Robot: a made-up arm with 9 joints.
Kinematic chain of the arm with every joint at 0, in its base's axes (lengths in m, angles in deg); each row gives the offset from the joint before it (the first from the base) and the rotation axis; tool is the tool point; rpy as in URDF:
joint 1: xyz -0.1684 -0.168 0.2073 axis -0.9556 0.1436 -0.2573
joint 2: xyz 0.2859 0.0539 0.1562 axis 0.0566 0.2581 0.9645
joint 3: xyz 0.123 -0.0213 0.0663 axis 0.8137 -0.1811 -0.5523
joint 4: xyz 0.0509 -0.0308 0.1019 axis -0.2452 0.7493 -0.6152
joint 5: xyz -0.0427 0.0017 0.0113 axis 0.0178 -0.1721 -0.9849
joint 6: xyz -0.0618 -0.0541 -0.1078 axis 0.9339 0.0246 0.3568
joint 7: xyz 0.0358 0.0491 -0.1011 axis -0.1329 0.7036 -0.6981
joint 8: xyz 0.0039 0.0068 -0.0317 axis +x
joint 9: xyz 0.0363 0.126 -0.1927 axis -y
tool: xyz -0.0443 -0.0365 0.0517 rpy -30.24 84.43 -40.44
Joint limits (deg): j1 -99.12..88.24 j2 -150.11..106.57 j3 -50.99..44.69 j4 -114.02..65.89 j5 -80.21..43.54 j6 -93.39..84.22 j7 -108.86..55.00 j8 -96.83..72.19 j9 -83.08..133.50
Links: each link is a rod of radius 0.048 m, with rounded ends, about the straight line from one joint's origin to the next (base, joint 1, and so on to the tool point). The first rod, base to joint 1, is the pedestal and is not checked.
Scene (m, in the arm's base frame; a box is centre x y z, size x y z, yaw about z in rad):
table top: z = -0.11
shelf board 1: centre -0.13 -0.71 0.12 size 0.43 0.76 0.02 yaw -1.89
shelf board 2: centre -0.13 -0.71 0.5 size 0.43 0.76 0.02 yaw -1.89
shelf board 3: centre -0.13 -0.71 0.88 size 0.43 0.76 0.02 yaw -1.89
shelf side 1: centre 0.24 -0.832 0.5 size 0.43 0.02 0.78 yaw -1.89
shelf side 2: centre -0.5 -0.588 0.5 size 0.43 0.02 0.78 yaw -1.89
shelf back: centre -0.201 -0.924 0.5 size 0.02 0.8 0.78 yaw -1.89
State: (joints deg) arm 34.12 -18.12 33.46 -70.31 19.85 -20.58 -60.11 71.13 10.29
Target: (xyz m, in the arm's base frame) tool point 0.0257 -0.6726 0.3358
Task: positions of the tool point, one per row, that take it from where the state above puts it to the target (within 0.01 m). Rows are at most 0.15 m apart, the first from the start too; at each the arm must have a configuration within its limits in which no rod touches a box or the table.
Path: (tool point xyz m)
1: 0.4487 -0.1701 0.3180
2: 0.4128 -0.2473 0.3597
3: 0.3532 -0.3160 0.3835
4: 0.2773 -0.3682 0.3865
5: 0.1945 -0.3981 0.3693
6: 0.1151 -0.4023 0.3358
7: 0.0916 -0.5004 0.3383
8: 0.0622 -0.5926 0.3394
9: 0.0257 -0.6726 0.3357

